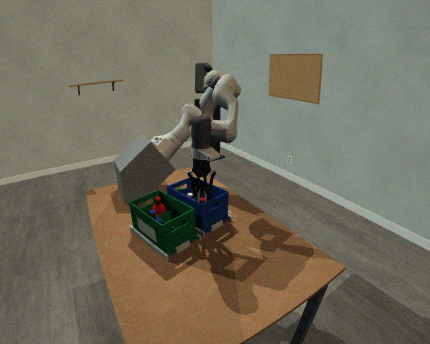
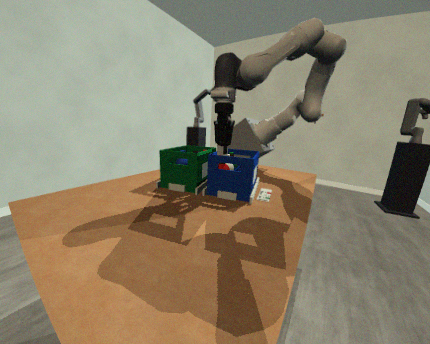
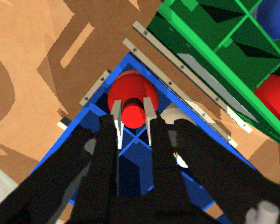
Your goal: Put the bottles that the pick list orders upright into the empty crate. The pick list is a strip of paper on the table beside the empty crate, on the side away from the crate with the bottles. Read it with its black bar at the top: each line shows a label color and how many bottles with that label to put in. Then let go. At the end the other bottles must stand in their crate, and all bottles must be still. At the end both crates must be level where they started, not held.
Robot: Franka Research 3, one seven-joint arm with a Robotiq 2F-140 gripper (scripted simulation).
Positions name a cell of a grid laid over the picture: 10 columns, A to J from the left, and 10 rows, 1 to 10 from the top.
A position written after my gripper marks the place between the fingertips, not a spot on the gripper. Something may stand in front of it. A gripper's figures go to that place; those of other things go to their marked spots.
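Here is my gripper (image 3: E5), which is 0.21 m from the lens. There is a green crate (image 3: I3) too, and that crate is 0.39 m from the lens.
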